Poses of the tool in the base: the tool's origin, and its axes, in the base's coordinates. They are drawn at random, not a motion.
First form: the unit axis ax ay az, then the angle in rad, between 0 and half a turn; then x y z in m.
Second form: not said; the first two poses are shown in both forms.
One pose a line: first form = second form
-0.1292 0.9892 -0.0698 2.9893 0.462 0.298 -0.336 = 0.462 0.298 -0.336 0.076 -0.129 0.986 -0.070
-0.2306 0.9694 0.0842 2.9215 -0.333 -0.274 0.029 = -0.333 -0.274 0.029 0.110 -0.229 0.964 0.084
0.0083 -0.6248 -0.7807 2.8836 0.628 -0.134 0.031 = 0.628 -0.134 0.031 0.129 0.008 -0.620 -0.774
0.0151 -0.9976 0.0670 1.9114 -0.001 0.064 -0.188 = -0.001 0.064 -0.188 0.577 0.012 -0.815 0.055
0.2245 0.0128 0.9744 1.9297 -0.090 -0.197 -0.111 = -0.090 -0.197 -0.111 0.570 0.185 0.011 0.801
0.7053 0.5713 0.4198 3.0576 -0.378 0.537 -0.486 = -0.378 0.537 -0.486 0.042 0.705 0.571 0.419
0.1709 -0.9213 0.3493 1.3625 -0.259 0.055 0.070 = -0.259 0.055 0.070 0.777 0.108 -0.580 0.220
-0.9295 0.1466 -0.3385 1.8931 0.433 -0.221 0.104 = 0.433 -0.221 0.104 0.584 -0.754 0.119 -0.275
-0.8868 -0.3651 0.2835 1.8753 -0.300 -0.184 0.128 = -0.300 -0.184 0.128 0.592 -0.715 -0.294 0.229
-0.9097 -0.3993 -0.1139 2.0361 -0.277 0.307 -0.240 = -0.277 0.307 -0.240 0.525 -0.774 -0.340 -0.097
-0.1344 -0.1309 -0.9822 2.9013 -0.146 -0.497 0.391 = -0.146 -0.497 0.391 0.120 -0.133 -0.130 -0.975
